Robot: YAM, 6 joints.
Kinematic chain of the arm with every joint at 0, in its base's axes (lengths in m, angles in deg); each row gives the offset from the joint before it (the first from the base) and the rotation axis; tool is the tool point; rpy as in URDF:
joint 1: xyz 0 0 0.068 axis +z
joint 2: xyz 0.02 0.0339 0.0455 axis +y
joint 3: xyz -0.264 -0.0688 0 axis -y
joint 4: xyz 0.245 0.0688 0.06 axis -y
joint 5: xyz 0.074 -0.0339 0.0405 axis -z
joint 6: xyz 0.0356 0 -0.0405 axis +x
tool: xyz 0 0 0 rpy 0 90 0
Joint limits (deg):
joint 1: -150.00..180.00
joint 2: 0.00..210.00
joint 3: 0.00..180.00
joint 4: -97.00..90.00
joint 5: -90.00..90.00
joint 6: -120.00..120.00
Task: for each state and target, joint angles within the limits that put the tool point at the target. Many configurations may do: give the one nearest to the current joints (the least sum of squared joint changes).
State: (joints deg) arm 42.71 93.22 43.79 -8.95 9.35 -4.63
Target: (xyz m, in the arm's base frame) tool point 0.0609 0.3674 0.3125
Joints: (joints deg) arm 81.11 89.74 69.67 0.14 5.52 -4.63
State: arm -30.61 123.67 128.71 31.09 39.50 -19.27
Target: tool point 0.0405 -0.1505 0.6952
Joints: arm -65.07 90.93 138.07 38.94 48.61 -19.27
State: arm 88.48 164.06 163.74 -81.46 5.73 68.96
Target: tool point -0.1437 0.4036 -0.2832
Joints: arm 109.87 210.00 157.85 -47.27 3.28 68.96
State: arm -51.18 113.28 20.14 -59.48 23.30 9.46
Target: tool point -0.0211 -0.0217 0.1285
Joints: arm -62.90 117.09 4.22 -84.89 53.64 9.46
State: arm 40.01 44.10 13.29 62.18 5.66 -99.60
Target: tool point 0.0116 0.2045 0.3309
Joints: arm 86.36 54.93 27.59 60.87 -2.28 -99.60
